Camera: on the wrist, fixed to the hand. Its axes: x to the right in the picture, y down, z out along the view.
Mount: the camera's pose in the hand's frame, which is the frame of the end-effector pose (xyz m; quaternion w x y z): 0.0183 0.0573 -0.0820 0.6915 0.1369 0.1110 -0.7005
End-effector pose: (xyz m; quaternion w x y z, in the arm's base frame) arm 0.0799 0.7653 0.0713 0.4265 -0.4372 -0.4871 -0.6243
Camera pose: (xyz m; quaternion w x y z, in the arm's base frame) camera 0.1195 0.6736 0.0906 0.0285 -0.1666 0.6812 0.7123
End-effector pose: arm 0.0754 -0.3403 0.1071 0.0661 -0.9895 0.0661 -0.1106
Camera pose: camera 0.0678 -0.4088 0.1819 0.0964 -0.7092 -0.6552 -0.2417
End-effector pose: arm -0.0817 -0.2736 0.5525 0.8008 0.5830 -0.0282 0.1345
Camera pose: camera -0.0875 -0.1768 0.5831 0.5713 0.5176 0.4962 -0.3994
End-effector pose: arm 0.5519 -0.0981 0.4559 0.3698 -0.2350 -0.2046 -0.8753
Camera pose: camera 0.5619 -0.1886 0.4107 0.3026 -0.1286 0.3849 0.8624
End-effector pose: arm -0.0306 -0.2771 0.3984 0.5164 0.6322 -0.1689 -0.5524
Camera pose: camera 0.0675 -0.2767 0.4251 0.0977 -0.6875 -0.3078 0.6504
